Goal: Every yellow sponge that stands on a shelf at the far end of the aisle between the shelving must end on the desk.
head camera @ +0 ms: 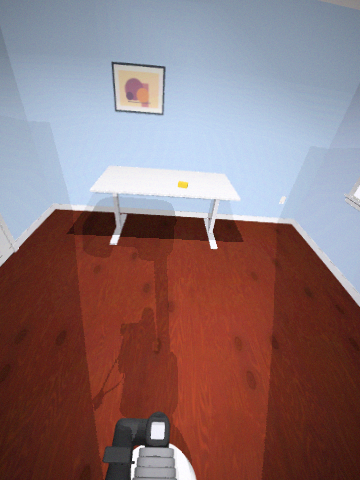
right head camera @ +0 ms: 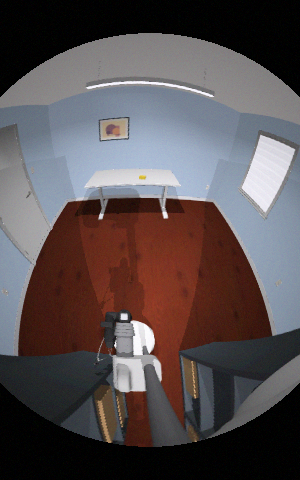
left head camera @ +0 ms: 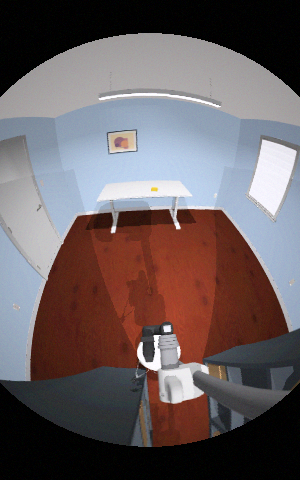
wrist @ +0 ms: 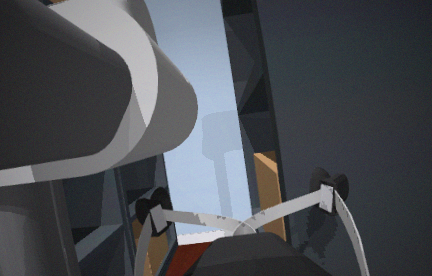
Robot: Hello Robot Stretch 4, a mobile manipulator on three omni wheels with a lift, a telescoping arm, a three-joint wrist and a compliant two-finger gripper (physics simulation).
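Seen in the pictures: gripper, fingertip midpoint: (right head camera: 110,369) (left head camera: 150,383) (wrist: 240,194); robot's base at its link origin: (right head camera: 134,338) (left head camera: 157,350).
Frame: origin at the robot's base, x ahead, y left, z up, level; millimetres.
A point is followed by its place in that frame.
Note:
One yellow sponge (head camera: 183,184) @(x 2096, y -99, z 730 mm) (left head camera: 154,189) @(x 2092, y -101, z 714 mm) (right head camera: 142,177) @(x 2092, y -102, z 716 mm) lies on the white desk (head camera: 135,180) @(x 2195, y 433, z 692 mm) (left head camera: 122,190) @(x 2165, y 435, z 692 mm) (right head camera: 112,178) @(x 2124, y 394, z 693 mm), right of its middle, across the room from me. My gripper (wrist: 240,194) @(x -135, y 86, z 803 mm) is open and empty; it is folded back toward the shelving, away from the desk. In the wrist view its two fingertips stand wide apart, with the opening between the shelving units behind them. No yellow sponge shows on the shelves in these views; most shelf compartments are hidden or dark.
Dark shelving units stand close on the left (left head camera: 75,405) (right head camera: 45,375) @(x -204, y 343, z 989 mm) and right (left head camera: 255,352) @(x -180, y -638, z 671 mm) (right head camera: 240,357) @(x -181, y -594, z 871 mm), with an aisle between. A shelving side panel (wrist: 350,100) @(x -201, y 230, z 878 mm) is close to the right fingertip. Tan boxes (wrist: 267,185) (right head camera: 190,375) sit on shelves. A door (left head camera: 25,215) @(x 1255, y 1735, z 949 mm) is at left.

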